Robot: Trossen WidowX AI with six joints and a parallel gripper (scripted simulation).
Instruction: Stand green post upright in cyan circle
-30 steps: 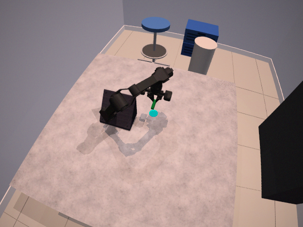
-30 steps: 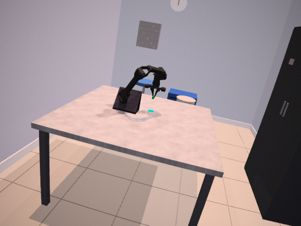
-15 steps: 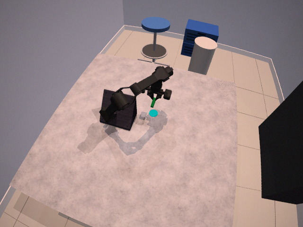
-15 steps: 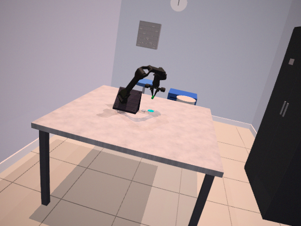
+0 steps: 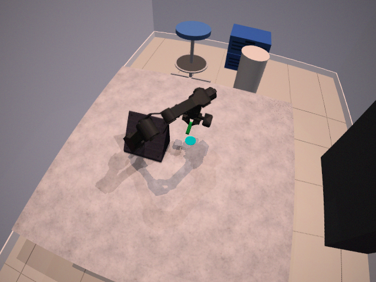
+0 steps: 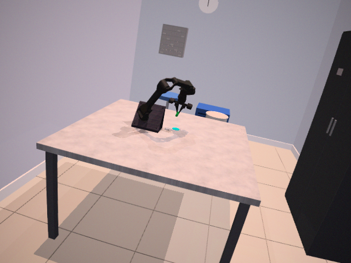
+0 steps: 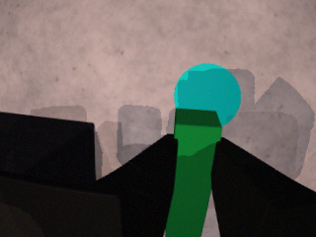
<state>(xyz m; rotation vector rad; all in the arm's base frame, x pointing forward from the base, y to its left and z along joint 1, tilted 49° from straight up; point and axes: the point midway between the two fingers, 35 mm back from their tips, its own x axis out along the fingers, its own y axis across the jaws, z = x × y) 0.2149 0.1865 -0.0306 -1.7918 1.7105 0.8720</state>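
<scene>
My gripper tip is now 130 mm above the cyan circle and 10 mm short of it. From my gripper tip the other things lie so: green post 20 mm to the right.
</scene>
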